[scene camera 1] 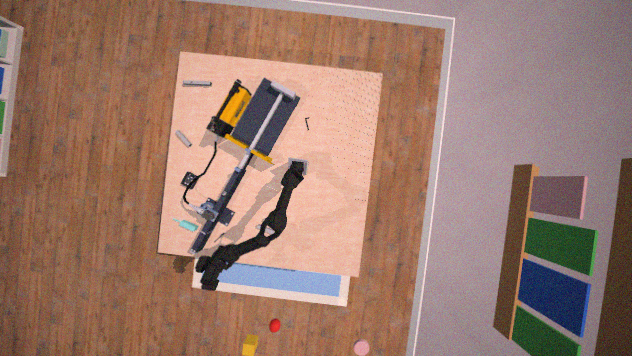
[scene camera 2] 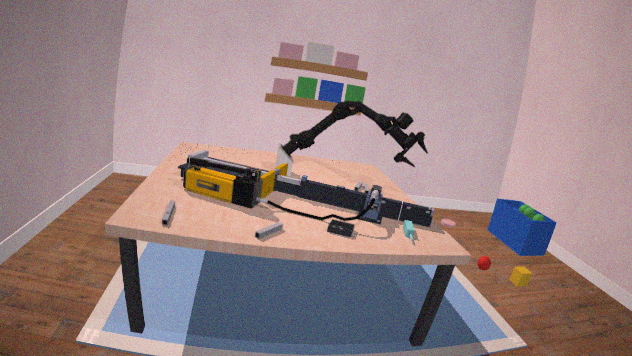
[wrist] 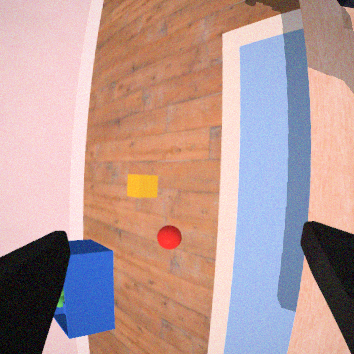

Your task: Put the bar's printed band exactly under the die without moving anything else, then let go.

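Where they show: gripper, fingertip midpoint: (scene camera 2: 421,160) (wrist: 188,240); arm's base at its link origin: (scene camera 1: 297,166) (scene camera 2: 285,151).
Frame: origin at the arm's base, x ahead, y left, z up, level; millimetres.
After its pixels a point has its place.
A long dark bar (scene camera 1: 231,189) {x 388, y 176, z -51 mm} (scene camera 2: 325,192) {x 409, y 142, z -65 mm} runs diagonally from the yellow machine to the table's edge. A thin white line (scene camera 2: 401,210) {x 543, y 445, z -68 mm} crosses it near its free end; I cannot tell whether this is the printed band. A grey bracket-like unit with a cable (scene camera 1: 209,213) (scene camera 2: 373,199) stands over the bar; it looks like the die, but its underside is too small to make out. My gripper (scene camera 1: 204,275) {x 341, y 591, z 116 mm} (scene camera 2: 420,159) {x 341, y 591, z 116 mm} (wrist: 188,240) {x 341, y 591, z 116 mm} is open and empty. It hangs high above and past the bar's free end, beyond the table edge. The bar does not show in the wrist view.
The yellow machine (scene camera 1: 235,107) {x 404, y -307, z -31 mm} (scene camera 2: 210,185) {x 481, y -336, z -65 mm} has a silver rod (scene camera 1: 265,126) {x 222, y -218, z -48 mm} beside it. Two short grey bars (scene camera 1: 197,83) {x 692, y -457, z -95 mm} (scene camera 2: 269,230) {x 766, y -108, z -97 mm}, a black box (scene camera 1: 190,180) {x 687, y 154, z -112 mm} (scene camera 2: 341,228) {x 672, y 158, z -109 mm}, a teal tool (scene camera 1: 187,225) {x 659, y 433, z -84 mm} (scene camera 2: 409,229) {x 702, y 418, z -84 mm} and a hex key (scene camera 1: 307,123) {x -21, y -272, z -108 mm} lie on the table (scene camera 1: 330,225) {x -230, y 346, z -114 mm}.
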